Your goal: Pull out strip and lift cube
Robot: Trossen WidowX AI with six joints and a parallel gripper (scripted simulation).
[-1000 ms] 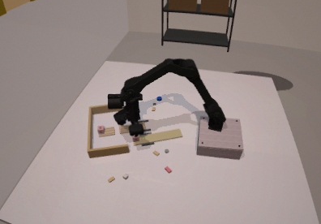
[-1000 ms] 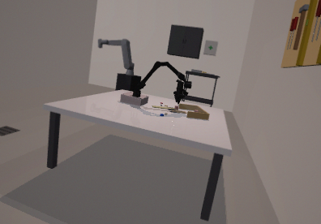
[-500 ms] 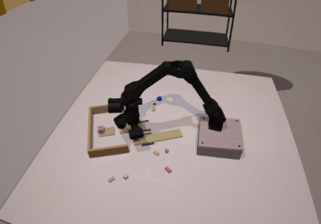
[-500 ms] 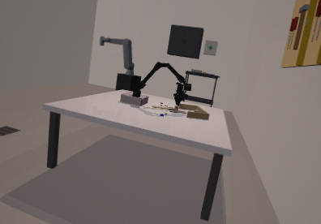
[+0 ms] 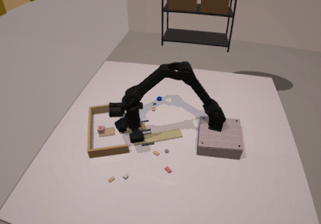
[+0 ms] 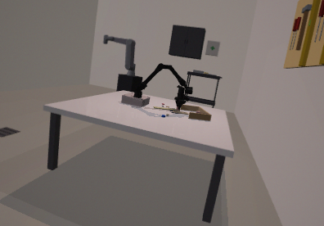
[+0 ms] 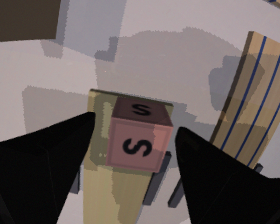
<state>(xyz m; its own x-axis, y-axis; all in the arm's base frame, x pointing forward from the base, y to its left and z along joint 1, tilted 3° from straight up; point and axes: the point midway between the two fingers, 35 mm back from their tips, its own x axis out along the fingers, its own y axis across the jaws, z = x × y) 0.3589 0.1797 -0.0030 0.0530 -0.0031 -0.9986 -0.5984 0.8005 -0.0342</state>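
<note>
Now: the grey disc 170 mm behind my gripper tip, 10 mm to the left of it and 10 mm below it. Also, from my gripper tip: red block (220 mm behind, 100 mm to the left, 10 mm below); blue disc (350 mm to the right, 20 mm ahead, 10 mm below).
</note>
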